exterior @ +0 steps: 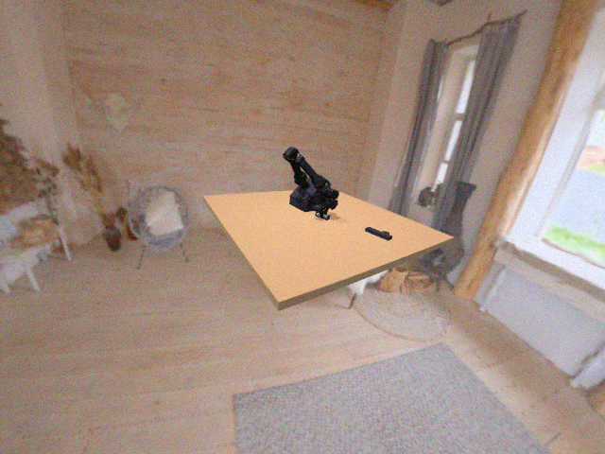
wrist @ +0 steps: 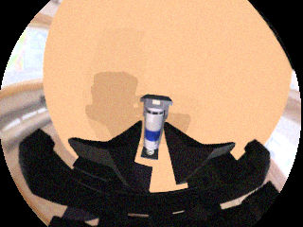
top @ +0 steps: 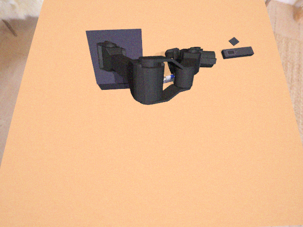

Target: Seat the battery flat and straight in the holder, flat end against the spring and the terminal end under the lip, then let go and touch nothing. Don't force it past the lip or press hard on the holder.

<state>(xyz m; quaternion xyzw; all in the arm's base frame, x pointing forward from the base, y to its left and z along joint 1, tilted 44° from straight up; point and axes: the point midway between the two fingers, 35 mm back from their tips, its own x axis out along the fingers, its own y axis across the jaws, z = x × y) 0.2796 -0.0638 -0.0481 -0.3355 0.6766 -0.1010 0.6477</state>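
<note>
The battery is 1 cm above my gripper tip. Round my gripper tip: dark square piece 33 cm ahead, 24 cm to the left, 1 cm below.
</note>
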